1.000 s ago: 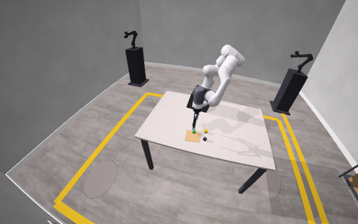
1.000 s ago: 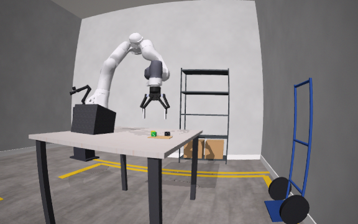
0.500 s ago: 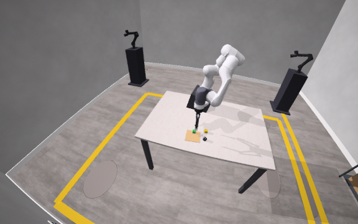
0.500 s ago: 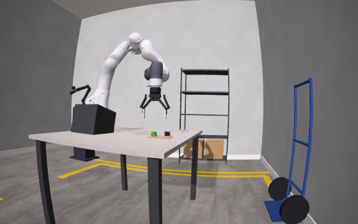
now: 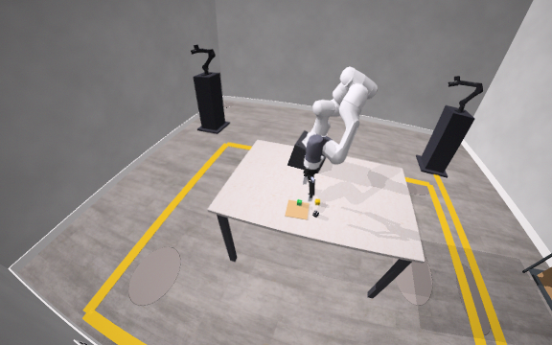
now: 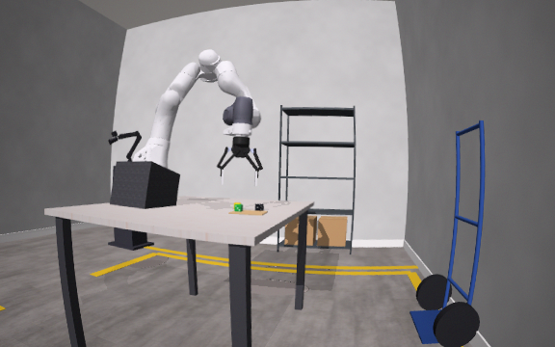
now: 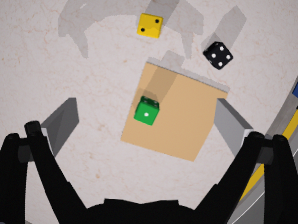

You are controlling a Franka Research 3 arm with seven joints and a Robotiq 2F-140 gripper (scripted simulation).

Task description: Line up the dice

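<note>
My gripper is now 11 cm above the yellow die, 8 cm to the right of it and 4 cm past it. From my hand the other things lie so: black die 11 cm below, 9 cm to the left, 7 cm ahead; then green die 10 cm below, 4 cm to the right, 1 cm ahead; then tan mat 12 cm below, 6 cm ahead, 4 cm to the right.
</note>
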